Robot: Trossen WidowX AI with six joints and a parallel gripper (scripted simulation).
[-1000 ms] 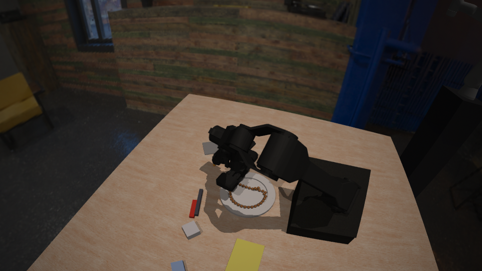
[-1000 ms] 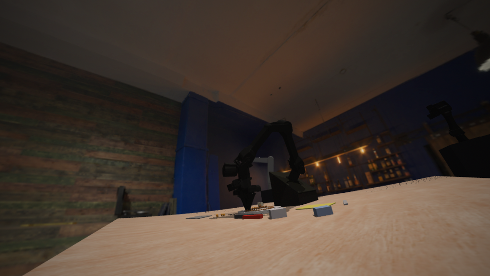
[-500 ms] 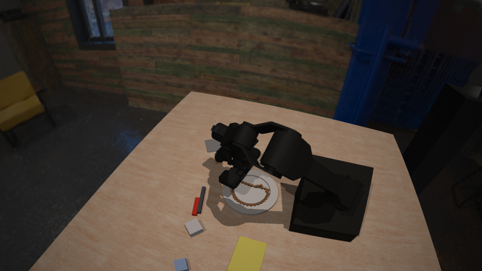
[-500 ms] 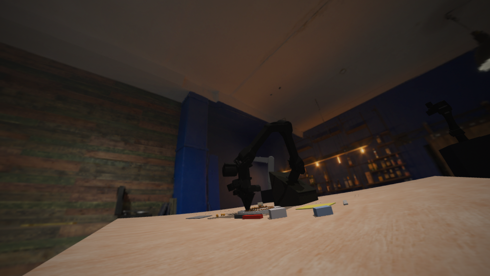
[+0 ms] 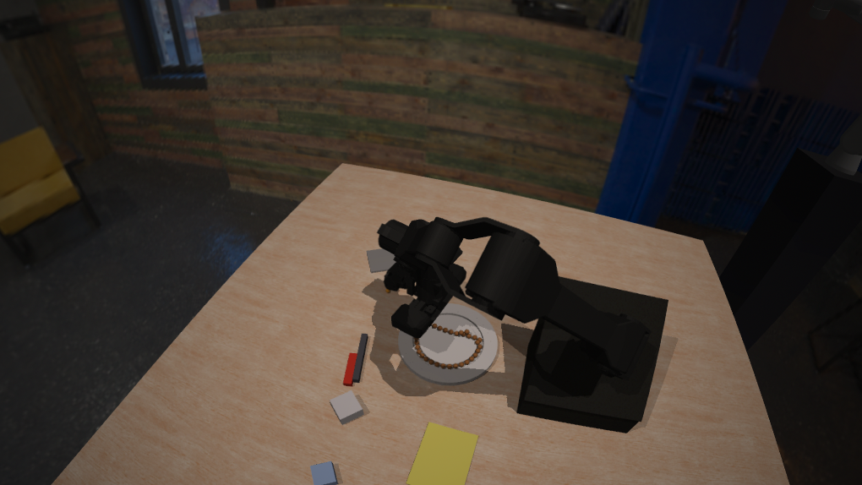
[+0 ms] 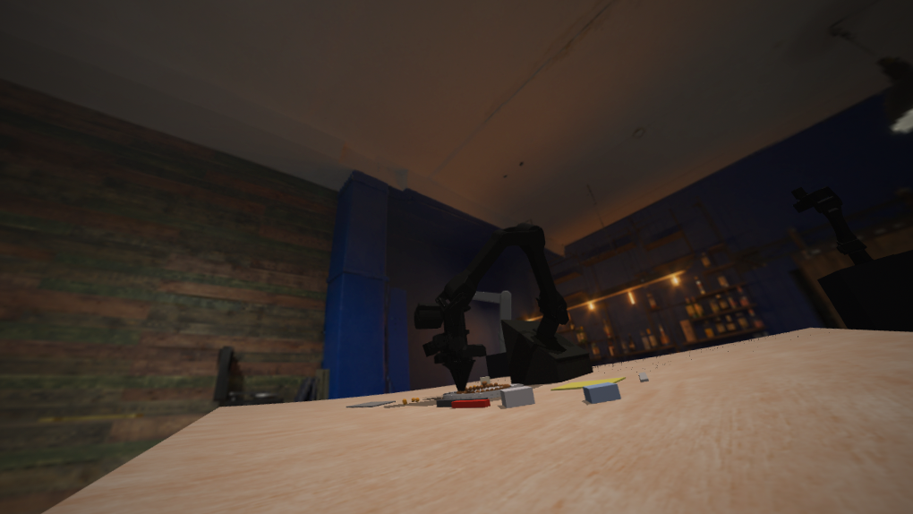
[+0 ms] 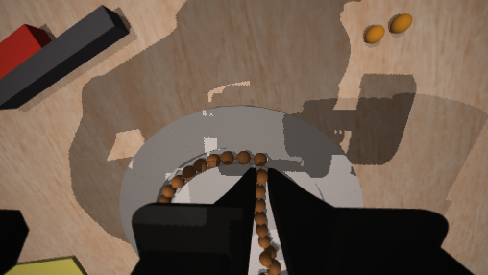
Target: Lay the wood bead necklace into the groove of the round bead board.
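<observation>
Right now the round white bead board is 50 mm behind my gripper tip, 30 mm to the left of it and 10 mm below it. Round my gripper tip: grey tile 150 mm ahead, 180 mm to the right, 10 mm below; dark bar 110 mm ahead, 130 mm to the left, 10 mm below; pale cube 190 mm behind, 90 mm to the right.
</observation>
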